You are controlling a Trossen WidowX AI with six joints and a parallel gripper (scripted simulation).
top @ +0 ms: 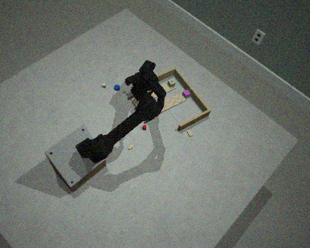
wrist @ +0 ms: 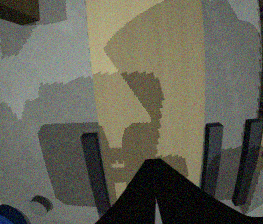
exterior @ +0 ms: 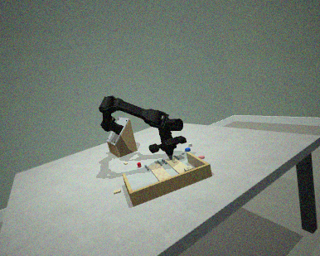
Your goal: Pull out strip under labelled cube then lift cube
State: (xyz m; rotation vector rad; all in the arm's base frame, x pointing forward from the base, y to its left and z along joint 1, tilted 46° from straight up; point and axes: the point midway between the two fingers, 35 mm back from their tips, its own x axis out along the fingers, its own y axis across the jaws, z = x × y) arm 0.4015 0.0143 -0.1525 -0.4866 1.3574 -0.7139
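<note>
Now: gripper tip 100 mm short of the tan strip and 20 mm to the left of it. The rest, counted from my gripper tip: pink piece: 110 mm ahead, 110 mm to the left; red ball: 80 mm behind, 150 mm to the right, 10 mm above; blue cylinder: 40 mm behind, 130 mm to the left.
</note>
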